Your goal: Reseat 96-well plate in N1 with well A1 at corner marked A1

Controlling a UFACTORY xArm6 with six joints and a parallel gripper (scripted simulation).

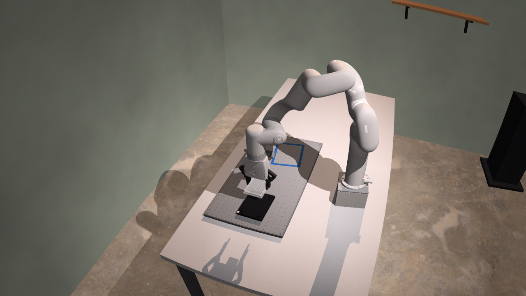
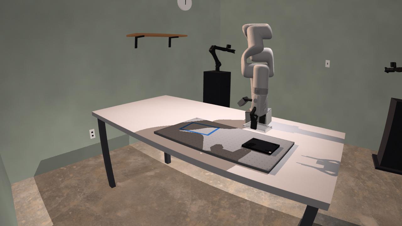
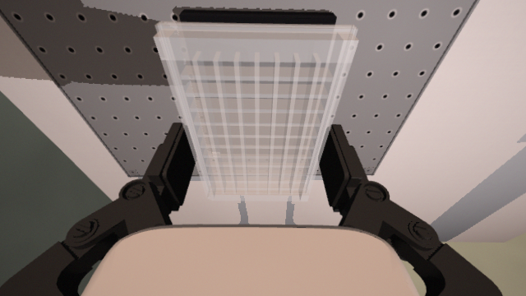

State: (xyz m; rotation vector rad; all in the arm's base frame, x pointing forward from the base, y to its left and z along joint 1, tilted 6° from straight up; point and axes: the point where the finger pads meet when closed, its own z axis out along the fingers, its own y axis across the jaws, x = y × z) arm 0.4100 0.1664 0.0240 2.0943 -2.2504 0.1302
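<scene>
My hand is 30 mm to the right of the black plate nest N1 and 100 mm above it. Also, from my hand: white A1 label 60 mm ahead, 100 mm to the left, 100 mm below; clear 96-well plate 10 mm below.
</scene>
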